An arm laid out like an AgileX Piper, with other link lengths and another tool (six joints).
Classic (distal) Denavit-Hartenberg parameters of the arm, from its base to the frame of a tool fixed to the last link. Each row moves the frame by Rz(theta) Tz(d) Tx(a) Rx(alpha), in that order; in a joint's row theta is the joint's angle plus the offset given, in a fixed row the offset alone. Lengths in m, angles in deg.
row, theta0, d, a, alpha
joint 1, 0, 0.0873, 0, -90
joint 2, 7.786, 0, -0.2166, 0
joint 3, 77.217, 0, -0.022, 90
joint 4, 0, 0.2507, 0, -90
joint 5, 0, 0, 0, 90
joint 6, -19.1, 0.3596, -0.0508, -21.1
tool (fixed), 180, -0.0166, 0, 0
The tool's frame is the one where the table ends.
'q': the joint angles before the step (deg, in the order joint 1, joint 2, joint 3, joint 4, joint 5, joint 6). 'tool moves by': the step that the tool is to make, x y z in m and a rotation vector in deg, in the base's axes. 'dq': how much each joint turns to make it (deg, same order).
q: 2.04, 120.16, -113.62, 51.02, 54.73, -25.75
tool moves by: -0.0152, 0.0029, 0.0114, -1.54, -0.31, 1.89
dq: 0.00, -2.48, 0.02, -1.89, 2.86, 0.59
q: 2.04, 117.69, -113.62, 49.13, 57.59, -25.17
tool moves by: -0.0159, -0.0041, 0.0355, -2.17, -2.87, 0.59
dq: 0.00, -5.55, 0.47, -2.97, 2.08, 1.41
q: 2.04, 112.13, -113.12, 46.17, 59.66, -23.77
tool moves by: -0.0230, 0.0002, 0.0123, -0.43, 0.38, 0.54
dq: 0.00, -5.55, 4.18, -0.83, 1.65, 0.98
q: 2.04, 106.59, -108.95, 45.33, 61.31, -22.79
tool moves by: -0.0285, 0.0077, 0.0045, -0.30, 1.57, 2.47
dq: 0.01, -3.68, 2.26, -0.09, 3.87, 0.44
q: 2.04, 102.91, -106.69, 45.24, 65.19, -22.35
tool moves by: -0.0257, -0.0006, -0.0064, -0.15, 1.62, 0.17
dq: -0.01, -6.15, 7.84, 0.01, 0.09, -0.19
